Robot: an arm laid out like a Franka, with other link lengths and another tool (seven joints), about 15 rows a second.
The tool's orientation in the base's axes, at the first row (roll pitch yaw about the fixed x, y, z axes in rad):
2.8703, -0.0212, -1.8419
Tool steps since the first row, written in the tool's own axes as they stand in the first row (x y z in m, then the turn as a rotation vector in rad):
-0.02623, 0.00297, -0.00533, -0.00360, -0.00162, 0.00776
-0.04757, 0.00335, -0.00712, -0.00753, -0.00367, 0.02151
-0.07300, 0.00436, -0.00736, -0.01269, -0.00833, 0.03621
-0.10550, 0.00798, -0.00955, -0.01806, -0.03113, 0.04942
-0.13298, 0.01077, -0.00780, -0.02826, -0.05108, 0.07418
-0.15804, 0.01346, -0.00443, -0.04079, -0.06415, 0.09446
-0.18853, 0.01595, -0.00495, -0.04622, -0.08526, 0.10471
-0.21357, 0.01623, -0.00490, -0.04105, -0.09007, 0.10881
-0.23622, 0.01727, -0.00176, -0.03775, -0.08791, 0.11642
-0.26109, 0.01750, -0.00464, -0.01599, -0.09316, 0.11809
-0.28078, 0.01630, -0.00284, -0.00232, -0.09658, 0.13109
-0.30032, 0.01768, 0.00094, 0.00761, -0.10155, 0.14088
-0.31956, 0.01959, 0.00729, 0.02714, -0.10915, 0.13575
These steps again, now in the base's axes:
0.00568, 0.02577, 0.00537, 0.00042, 0.00345, -0.00798
0.01151, 0.04633, 0.00675, -0.00025, 0.00741, -0.02186
0.01744, 0.07108, 0.00671, 0.00157, 0.01192, -0.03738
0.02337, 0.10323, 0.00910, 0.02065, 0.01177, -0.05632
0.02768, 0.13053, 0.00758, 0.03534, 0.01763, -0.08574
0.03101, 0.15555, 0.00452, 0.04546, 0.02731, -0.10904
0.03700, 0.18555, 0.00504, 0.06378, 0.02751, -0.12468
0.04343, 0.20974, 0.00454, 0.06577, 0.02148, -0.12981
0.04770, 0.23200, 0.00131, 0.06088, 0.01926, -0.13649
0.05491, 0.25587, 0.00362, 0.05948, -0.00299, -0.13904
0.06082, 0.27461, 0.00115, 0.05556, -0.01638, -0.15219
0.06377, 0.29399, -0.00253, 0.05493, -0.02675, -0.16274
0.06548, 0.31336, -0.00855, 0.05809, -0.04783, -0.15942

